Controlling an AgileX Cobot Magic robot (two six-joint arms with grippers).
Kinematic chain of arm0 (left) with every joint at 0, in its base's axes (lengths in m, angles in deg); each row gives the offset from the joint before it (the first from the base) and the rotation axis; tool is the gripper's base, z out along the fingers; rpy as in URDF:
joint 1: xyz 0 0 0.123 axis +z
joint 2: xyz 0 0 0 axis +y
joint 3: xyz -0.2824 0 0.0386 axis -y
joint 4: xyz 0.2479 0 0.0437 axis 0.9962 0 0.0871
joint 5: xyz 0 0 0 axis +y
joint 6: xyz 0.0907 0 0.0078 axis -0.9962 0 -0.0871
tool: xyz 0 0 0 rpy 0 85 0
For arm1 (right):
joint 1: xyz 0 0 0.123 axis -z
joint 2: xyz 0 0 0 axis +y
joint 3: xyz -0.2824 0 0.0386 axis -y
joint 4: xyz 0.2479 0 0.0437 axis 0.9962 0 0.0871
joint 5: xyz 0 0 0 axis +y
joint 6: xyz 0.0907 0 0.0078 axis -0.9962 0 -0.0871
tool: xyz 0 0 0 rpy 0 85 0
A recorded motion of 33 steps. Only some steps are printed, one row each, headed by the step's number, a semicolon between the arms.
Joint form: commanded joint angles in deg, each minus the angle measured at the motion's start. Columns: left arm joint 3, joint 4, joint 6, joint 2, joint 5, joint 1; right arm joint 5, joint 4, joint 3, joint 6, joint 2, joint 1.
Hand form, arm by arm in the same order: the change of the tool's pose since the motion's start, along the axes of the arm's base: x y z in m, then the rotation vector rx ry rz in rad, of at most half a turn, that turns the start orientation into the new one. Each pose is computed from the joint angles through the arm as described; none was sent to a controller.
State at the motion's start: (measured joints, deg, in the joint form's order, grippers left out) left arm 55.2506 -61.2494 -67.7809 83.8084 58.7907 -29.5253; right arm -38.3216 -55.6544 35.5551 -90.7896 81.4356 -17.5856
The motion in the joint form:
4: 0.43 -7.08 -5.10 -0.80 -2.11 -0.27; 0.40 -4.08 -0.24 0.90 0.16 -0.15
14: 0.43 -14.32 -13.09 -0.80 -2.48 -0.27; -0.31 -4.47 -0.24 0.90 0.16 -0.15
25: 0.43 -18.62 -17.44 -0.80 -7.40 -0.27; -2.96 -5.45 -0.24 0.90 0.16 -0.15
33: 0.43 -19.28 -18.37 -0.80 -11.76 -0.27; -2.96 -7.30 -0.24 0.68 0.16 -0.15
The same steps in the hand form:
4: 0.0022 -0.0056 0.0134 -0.1125 -0.0571 0.0261; -0.0032 0.0015 -0.0049 -0.0677 -0.0189 0.0492
14: 0.0043 -0.0098 0.0218 -0.2189 -0.1246 0.0162; -0.0040 0.0023 -0.0044 -0.0640 -0.0248 0.0615
25: 0.0131 -0.0111 0.0253 -0.2544 -0.1998 0.0880; -0.0065 0.0050 -0.0021 -0.0440 -0.0441 0.1022
33: 0.0200 -0.0100 0.0247 -0.2385 -0.2438 0.1497; -0.0078 0.0055 -0.0033 -0.0648 -0.0479 0.1229

